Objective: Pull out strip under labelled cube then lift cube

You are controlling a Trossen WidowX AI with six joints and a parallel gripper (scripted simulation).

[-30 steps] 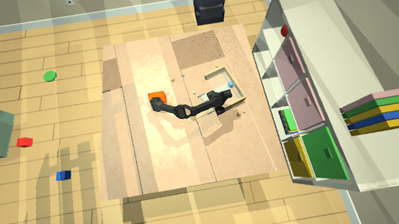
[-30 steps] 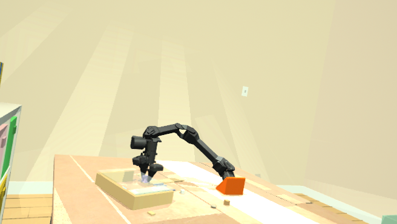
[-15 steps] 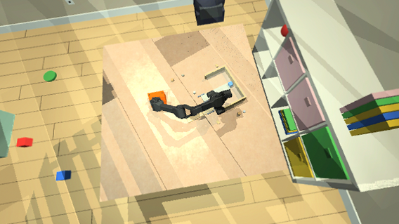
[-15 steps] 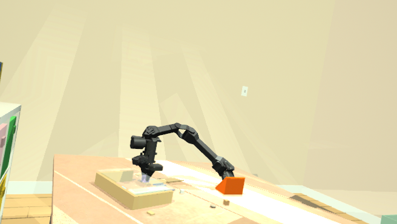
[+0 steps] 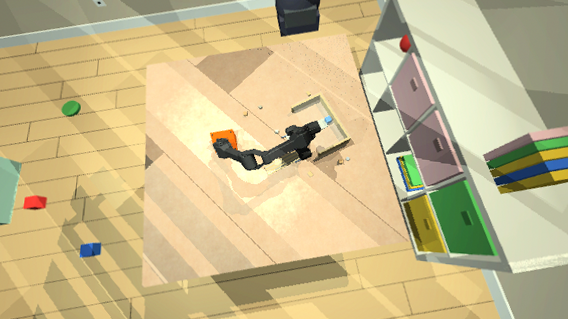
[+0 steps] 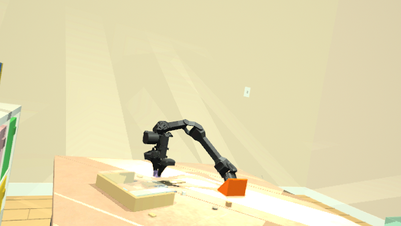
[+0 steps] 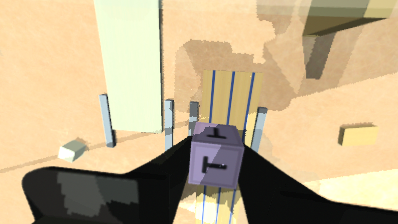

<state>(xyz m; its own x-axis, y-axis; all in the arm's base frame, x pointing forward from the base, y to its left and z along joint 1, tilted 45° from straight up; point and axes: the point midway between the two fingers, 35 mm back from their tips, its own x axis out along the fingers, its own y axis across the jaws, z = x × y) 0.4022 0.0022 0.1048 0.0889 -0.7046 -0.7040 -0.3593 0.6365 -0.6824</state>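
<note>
The pale green strip is 11 cm to the left of my gripper tip, 6 cm ahead of it and 5 cm below it. From my gripper tip the other things lie so: lilac cube 1 cm above.
</note>
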